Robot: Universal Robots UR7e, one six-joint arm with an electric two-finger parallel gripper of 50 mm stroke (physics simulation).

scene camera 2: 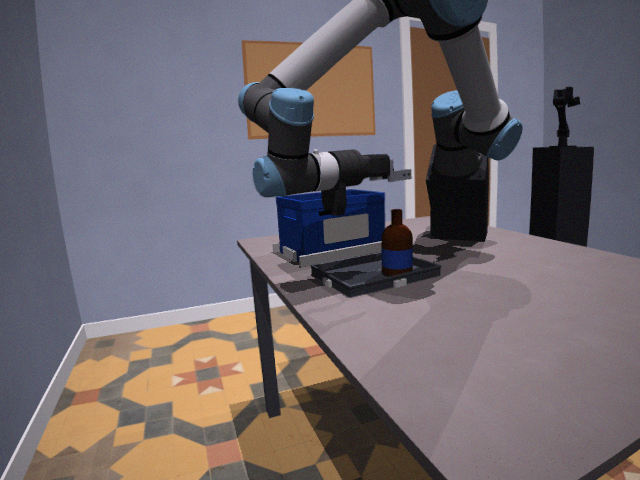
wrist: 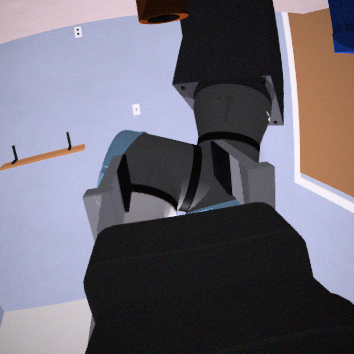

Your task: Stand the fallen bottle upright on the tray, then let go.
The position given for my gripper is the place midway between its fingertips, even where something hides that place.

I see my gripper point(scene camera 2: 401, 173), a dark grey tray point(scene camera 2: 360, 275), a blue crate point(scene camera 2: 301, 228) and a white rail point(scene camera 2: 305, 260).
My gripper is seen too in the wrist view point(wrist: 170, 164). The wrist view misses the dark grey tray: it is out of frame.
